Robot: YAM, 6 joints.
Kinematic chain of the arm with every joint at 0, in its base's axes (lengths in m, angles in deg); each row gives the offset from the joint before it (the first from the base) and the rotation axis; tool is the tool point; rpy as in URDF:
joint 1: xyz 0 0 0.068 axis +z
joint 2: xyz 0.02 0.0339 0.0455 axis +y
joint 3: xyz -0.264 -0.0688 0 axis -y
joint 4: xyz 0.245 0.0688 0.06 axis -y
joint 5: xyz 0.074 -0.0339 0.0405 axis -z
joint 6: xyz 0.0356 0 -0.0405 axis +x
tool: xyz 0 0 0 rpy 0 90 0
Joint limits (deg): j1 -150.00..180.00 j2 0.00..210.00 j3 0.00..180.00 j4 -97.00..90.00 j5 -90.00..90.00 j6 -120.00..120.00
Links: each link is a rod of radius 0.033 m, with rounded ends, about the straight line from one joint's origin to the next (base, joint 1, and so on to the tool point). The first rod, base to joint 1, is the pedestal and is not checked.
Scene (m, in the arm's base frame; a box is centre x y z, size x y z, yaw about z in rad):
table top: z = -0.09
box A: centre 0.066 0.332 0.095 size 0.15 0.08 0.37 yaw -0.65
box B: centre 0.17 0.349 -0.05 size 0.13 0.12 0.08 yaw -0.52
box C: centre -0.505 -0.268 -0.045 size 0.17 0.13 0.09 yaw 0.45
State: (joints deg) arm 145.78 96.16 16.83 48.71 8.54 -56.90
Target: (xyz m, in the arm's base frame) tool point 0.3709 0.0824 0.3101
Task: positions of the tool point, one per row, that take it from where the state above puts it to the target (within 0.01 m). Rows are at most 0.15 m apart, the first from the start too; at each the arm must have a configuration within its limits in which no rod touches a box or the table.
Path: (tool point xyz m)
1: -0.2199 0.2164 0.1261
2: -0.2150 0.2919 0.1707
3: -0.1864 0.3615 0.2225
4: -0.1370 0.4178 0.2796
5: -0.0721 0.4548 0.3396
6: 0.0014 0.4687 0.4000
7: 0.0758 0.4582 0.4582
8: 0.1793 0.4228 0.4310
9: 0.2671 0.3600 0.4019
10: 0.3313 0.2761 0.3715
11: 0.3666 0.1802 0.3406
12: 0.3709 0.0824 0.3101

